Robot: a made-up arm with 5 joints.
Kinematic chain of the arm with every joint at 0, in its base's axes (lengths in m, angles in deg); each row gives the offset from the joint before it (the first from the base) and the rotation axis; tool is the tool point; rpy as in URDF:
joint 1: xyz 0 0 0.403 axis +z
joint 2: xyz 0 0 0 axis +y
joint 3: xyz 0.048 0 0.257 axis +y
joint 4: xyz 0.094 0 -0.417 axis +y
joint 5: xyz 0.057 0 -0.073 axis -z
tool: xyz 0 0 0 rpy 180 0 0
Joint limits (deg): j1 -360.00..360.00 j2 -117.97..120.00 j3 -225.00..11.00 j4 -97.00..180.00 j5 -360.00..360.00
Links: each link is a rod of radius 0.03 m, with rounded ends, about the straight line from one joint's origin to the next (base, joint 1, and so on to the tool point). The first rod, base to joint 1, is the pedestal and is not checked.
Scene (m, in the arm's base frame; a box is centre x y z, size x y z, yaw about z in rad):
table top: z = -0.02
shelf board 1: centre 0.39 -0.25 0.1 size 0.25 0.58 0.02 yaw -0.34
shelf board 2: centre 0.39 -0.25 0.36 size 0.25 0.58 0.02 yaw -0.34
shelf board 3: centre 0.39 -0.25 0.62 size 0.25 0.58 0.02 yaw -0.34
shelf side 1: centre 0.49 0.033 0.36 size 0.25 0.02 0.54 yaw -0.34
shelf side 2: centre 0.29 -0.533 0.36 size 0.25 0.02 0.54 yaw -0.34
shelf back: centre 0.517 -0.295 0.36 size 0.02 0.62 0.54 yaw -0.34
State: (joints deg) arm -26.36 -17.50 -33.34 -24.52 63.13
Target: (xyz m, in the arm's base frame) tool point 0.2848 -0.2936 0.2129
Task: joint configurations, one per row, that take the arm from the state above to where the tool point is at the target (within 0.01 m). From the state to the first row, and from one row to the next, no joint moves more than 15 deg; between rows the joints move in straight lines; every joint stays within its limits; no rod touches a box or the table.
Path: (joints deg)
1: -28.42 -29.91 -23.11 -37.19 63.13
2: -30.47 -42.32 -12.89 -49.86 63.13
3: -32.53 -54.73 -2.66 -62.54 63.13
4: -34.58 -67.13 7.56 -75.21 63.13
5: -39.85 -53.09 4.50 -65.02 63.13
6: -45.11 -39.05 1.43 -54.84 63.13
7: -50.38 -25.01 -1.64 -44.66 63.13
8: -55.65 -10.96 -4.70 -34.47 63.13
9: -60.91 3.08 -7.77 -24.29 63.13
10: -53.39 11.29 -20.63 -20.27 63.13
11: -45.87 19.51 -33.49 -16.25 63.13

